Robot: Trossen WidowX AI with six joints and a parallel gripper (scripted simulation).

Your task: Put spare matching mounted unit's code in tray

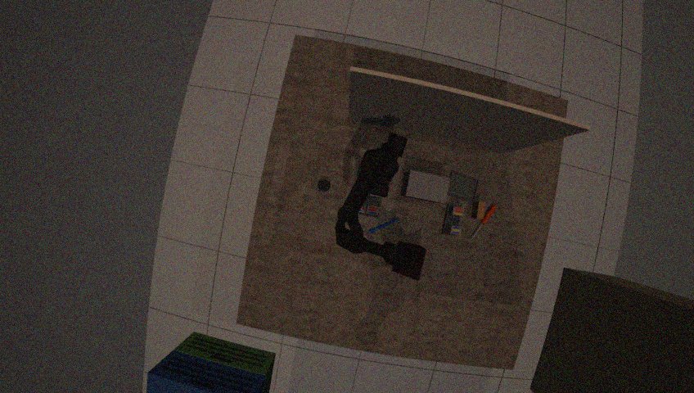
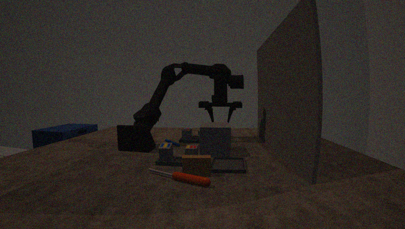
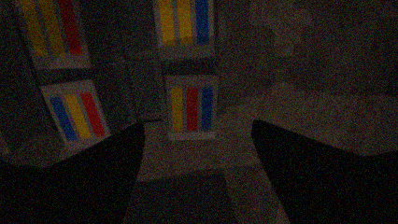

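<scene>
Now: gripper tip 36 cm to the left of the dark flat tray and 8 cm above it. Round my gripper tip: rack: 8 cm behind, 7 cm below, 3 cm to the left; then mounted unit: 17 cm to the right, 3 cm below, 3 cm behind; then blue pen: 21 cm behind, 7 cm below, 5 cm to the right.
</scene>
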